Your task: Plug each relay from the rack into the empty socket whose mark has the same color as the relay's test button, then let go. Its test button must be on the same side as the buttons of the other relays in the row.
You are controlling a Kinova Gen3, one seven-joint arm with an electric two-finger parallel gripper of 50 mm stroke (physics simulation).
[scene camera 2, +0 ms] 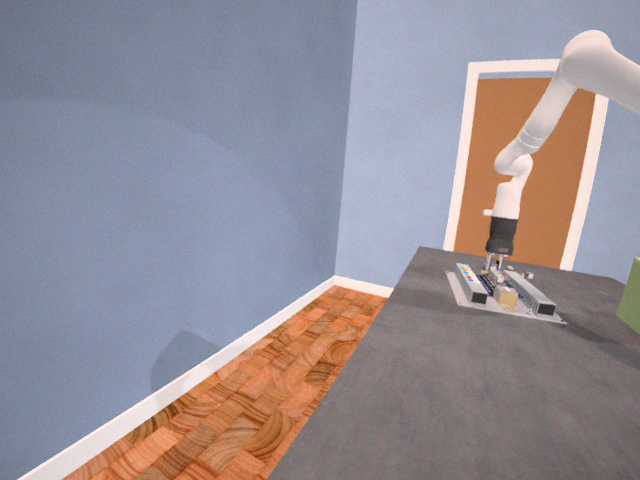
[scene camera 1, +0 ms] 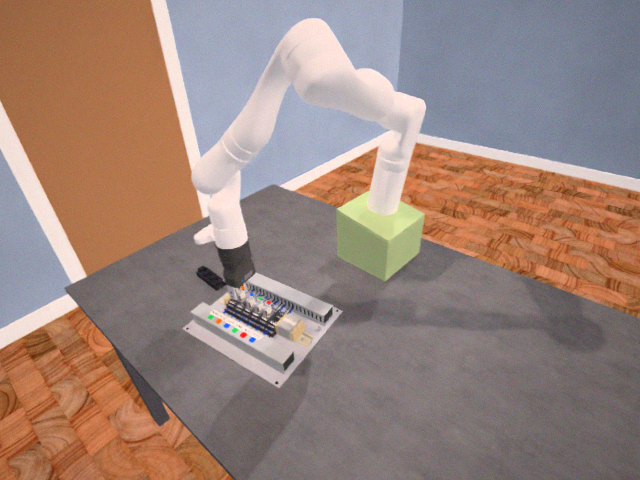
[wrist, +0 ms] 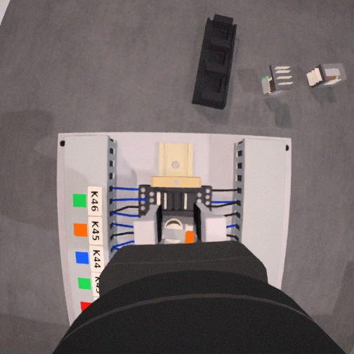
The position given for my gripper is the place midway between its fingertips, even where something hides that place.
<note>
I see my gripper (scene camera 1: 238, 294), a black rack (wrist: 213, 73) and a panel (wrist: 137, 152).
My gripper shows as well in scene camera 2 (scene camera 2: 491, 270) and in the wrist view (wrist: 177, 216).
</note>
